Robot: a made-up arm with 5 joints.
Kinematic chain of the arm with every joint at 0, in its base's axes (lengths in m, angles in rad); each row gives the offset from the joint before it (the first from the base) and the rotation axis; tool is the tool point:
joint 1: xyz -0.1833 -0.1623 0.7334 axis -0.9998 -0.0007 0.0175
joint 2: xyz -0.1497 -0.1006 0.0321 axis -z
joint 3: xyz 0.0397 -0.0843 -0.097 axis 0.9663 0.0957 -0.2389
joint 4: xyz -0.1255 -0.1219 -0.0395 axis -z
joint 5: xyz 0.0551 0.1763 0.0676 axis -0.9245 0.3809 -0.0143
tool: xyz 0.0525 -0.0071 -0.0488
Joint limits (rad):
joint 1: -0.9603..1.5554
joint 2: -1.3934..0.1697
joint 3: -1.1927..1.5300
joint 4: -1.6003..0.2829
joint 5: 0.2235..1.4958
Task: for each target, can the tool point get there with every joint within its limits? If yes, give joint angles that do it. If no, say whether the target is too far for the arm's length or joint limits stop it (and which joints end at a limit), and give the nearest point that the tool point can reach.
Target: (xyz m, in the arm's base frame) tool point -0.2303 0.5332 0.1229
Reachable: no: too far | nearest point -0.2516 -0.1569 0.5152 | short by 0.794 m
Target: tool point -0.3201 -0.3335 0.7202
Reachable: yes | joints 0.2879 -0.6500 0.4320 -0.2403 0.9788
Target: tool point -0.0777 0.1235 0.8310
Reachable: no: joint limits stop it (at a limit: joint 1, joint 2, joint 3, joint 5) | nearest point -0.2945 -0.1380 0.8767 | short by 0.343 m
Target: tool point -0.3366 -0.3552 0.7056
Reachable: yes | joints 0.1520 -0.0029 1.2970 -0.0245 1.3971
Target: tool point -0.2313 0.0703 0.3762
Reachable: no: joint limits stop it (at a limit: joint 1, joint 2, joint 5) | nearest point -0.2484 -0.1589 0.5121 | short by 0.267 m
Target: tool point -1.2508 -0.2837 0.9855
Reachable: no: too far | nearest point -0.5912 -0.2670 0.9424 | short by 0.661 m
